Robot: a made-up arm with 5 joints.
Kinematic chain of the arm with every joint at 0, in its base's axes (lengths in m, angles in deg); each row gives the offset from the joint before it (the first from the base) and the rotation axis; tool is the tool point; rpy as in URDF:
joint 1: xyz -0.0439 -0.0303 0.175 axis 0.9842 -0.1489 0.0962
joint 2: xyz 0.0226 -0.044 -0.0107 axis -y
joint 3: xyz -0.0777 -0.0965 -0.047 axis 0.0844 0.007 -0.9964
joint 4: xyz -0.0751 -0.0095 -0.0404 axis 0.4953 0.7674 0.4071
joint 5: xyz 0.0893 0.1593 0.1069 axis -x
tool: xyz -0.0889 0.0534 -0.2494 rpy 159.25 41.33 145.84
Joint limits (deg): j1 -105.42..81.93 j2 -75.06..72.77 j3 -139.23..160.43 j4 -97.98..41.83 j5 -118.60..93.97
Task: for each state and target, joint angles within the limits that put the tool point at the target. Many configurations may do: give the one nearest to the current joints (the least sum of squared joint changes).
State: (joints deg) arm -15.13 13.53 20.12 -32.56 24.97
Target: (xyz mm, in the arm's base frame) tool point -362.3 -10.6 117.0
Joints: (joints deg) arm -17.29 -27.32 -23.90 11.18 -6.25
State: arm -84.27 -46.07 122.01 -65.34 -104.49
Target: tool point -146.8 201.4 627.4
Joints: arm -105.42 -75.04 151.21 -97.51 -69.76
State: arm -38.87 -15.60 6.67 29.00 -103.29
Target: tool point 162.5 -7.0 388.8
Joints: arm 4.01 -28.02 32.33 41.83 -118.60
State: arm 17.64 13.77 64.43 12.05 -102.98
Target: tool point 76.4 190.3 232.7
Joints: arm -2.77 9.33 38.33 2.74 -80.54
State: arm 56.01 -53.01 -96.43 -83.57 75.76
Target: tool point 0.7 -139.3 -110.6
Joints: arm 66.99 -51.35 -103.41 -82.45 91.73
